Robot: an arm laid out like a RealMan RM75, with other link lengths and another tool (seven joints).
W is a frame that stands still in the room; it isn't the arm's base.
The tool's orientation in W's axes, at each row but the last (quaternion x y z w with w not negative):
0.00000 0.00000 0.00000 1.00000
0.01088 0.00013 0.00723 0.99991
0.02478 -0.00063 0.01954 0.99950
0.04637 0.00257 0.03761 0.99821
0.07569 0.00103 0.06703 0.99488
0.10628 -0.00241 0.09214 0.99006
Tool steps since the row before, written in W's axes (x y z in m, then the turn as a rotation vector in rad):
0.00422 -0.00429 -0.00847 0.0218 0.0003 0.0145
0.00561 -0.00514 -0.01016 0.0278 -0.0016 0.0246
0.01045 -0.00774 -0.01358 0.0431 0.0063 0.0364
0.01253 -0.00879 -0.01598 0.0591 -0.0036 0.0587
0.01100 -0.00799 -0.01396 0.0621 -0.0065 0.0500
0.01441 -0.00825 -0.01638 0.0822 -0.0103 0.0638
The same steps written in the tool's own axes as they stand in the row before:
0.00422 -0.00429 -0.00847 0.0218 0.0003 0.0145
0.00554 -0.00544 -0.01004 0.0278 -0.0015 0.0246
0.01011 -0.00881 -0.01318 0.0434 0.0064 0.0360
0.01186 -0.01115 -0.01499 0.0586 -0.0026 0.0593
0.00972 -0.01140 -0.01246 0.0611 -0.0071 0.0512
0.01227 -0.01400 -0.01406 0.0805 -0.0115 0.0657

